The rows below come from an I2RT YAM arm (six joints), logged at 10 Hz.
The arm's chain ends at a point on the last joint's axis. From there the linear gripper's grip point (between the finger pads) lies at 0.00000 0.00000 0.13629 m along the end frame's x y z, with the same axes.
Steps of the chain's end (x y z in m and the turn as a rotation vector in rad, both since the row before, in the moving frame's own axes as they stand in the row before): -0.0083, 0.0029, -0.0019, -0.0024, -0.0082, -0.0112; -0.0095, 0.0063, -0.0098, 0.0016, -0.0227, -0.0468; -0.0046, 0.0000, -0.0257, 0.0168, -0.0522, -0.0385; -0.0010, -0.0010, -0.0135, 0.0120, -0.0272, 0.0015; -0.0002, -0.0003, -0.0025, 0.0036, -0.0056, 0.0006
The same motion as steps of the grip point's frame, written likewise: -0.0094, 0.0032, -0.0019, -0.0024, -0.0082, -0.0112; -0.0126, 0.0062, -0.0098, 0.0016, -0.0227, -0.0468; -0.0118, -0.0022, -0.0259, 0.0168, -0.0522, -0.0385; -0.0047, -0.0026, -0.0136, 0.0120, -0.0272, 0.0015; -0.0010, -0.0008, -0.0025, 0.0036, -0.0056, 0.0006
